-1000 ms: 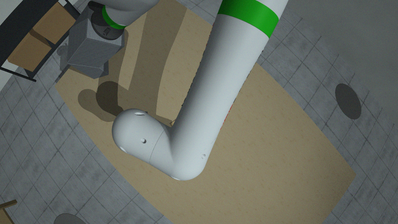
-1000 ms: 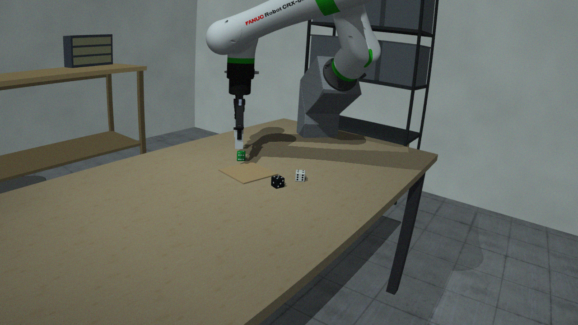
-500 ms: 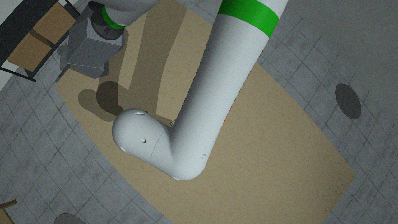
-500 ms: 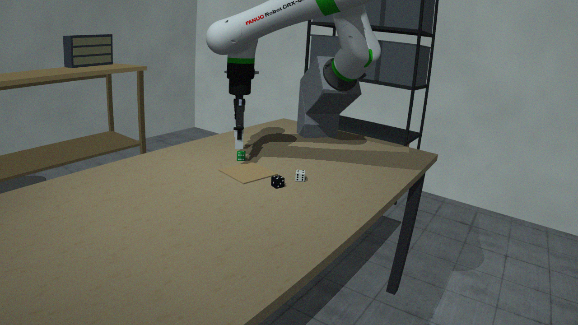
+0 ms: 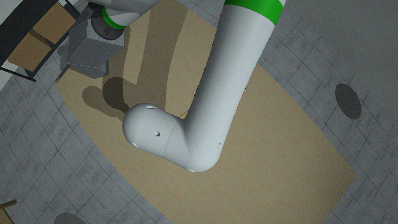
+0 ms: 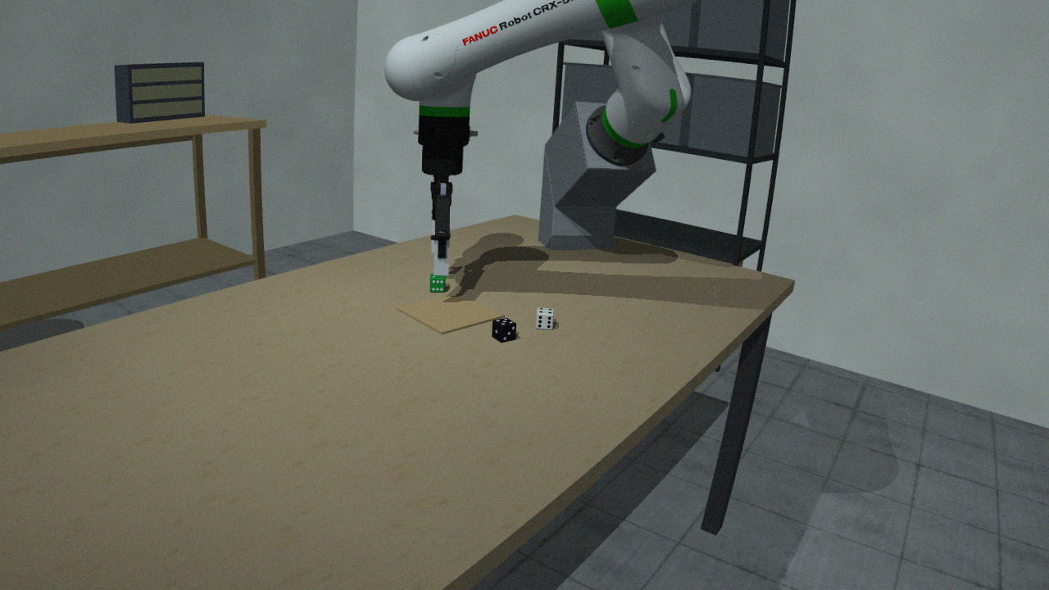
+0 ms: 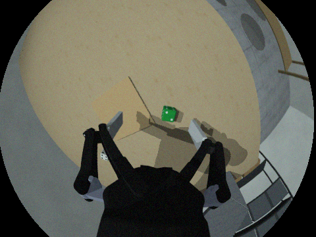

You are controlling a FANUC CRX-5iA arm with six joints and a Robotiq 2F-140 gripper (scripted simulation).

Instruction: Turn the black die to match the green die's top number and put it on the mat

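The black die lies 230 mm to the left of my hand and 60 mm below it. Also, from my hand: white die: 90 mm behind, 220 mm to the left, 60 mm below; green die: 10 mm behind, 30 mm to the right, 60 mm below; tan mat: 30 mm ahead, 100 mm to the left, 70 mm below.
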